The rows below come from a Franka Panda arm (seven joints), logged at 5 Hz.
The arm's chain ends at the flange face. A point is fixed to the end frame.
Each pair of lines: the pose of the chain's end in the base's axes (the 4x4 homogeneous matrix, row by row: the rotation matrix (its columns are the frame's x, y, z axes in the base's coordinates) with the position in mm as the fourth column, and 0 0 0 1 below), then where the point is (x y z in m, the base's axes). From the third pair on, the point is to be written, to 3 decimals.
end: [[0.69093 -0.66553 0.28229 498.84], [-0.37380 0.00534 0.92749 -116.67], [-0.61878 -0.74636 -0.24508 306.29], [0 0 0 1]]
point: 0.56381 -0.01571 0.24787
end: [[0.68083 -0.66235 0.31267 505.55], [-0.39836 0.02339 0.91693 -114.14], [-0.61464 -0.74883 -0.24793 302.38], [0 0 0 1]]
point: 0.57392 -0.01556 0.24378
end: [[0.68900 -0.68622 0.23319 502.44], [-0.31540 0.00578 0.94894 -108.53], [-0.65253 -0.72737 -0.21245 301.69], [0 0 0 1]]
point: 0.561 -0.002 0.246
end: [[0.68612 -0.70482 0.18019 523.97], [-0.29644 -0.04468 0.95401 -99.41], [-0.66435 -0.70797 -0.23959 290.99], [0 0 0 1]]
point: 0.576 0.008 0.231
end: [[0.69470 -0.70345 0.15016 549.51], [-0.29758 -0.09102 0.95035 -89.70], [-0.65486 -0.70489 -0.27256 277.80], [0 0 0 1]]
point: 0.598 0.017 0.214
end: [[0.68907 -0.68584 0.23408 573.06], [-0.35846 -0.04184 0.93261 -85.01], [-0.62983 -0.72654 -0.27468 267.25], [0 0 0 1]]
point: 0.632 0.017 0.205
